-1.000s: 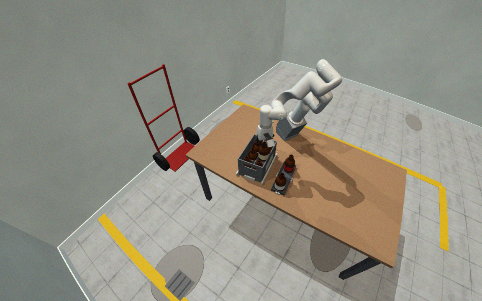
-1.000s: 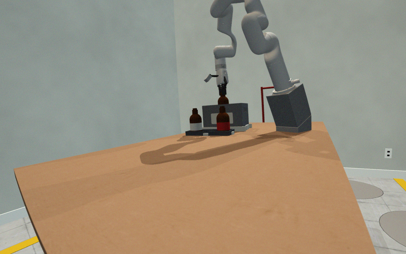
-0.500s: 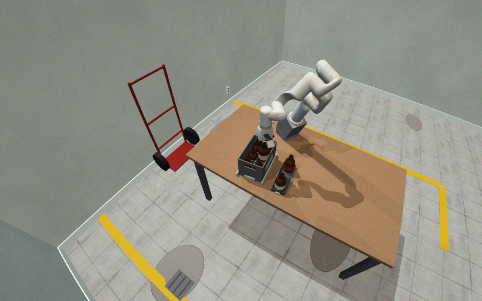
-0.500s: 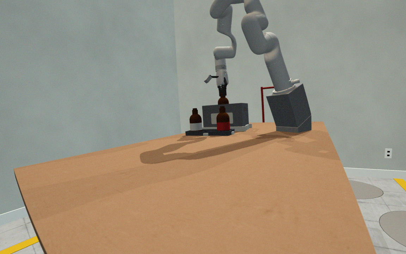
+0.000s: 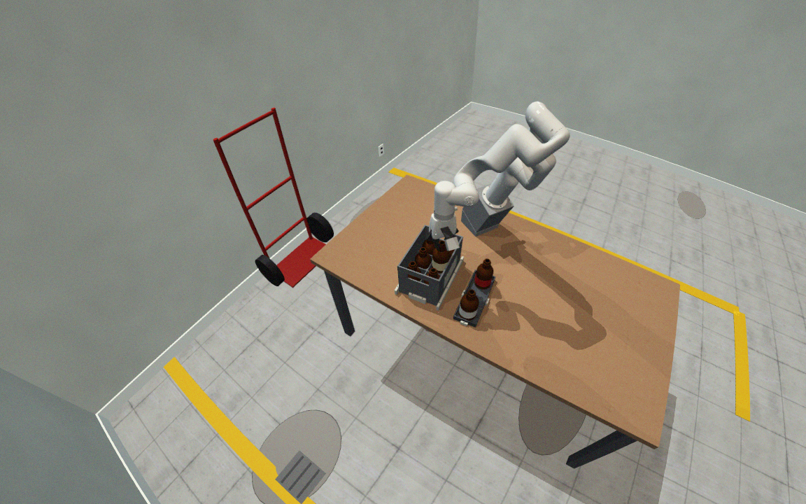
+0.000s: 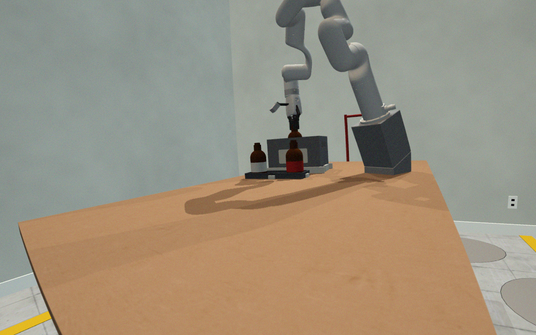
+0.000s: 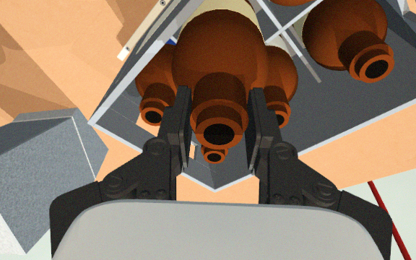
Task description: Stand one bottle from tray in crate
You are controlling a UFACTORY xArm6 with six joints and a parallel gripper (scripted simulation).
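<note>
My gripper is now 1 cm short of the grey crate, 4 cm to the left of it and 15 cm above it. Round my hand: dark tray: 1 cm behind, 18 cm to the left, 22 cm below.
</note>
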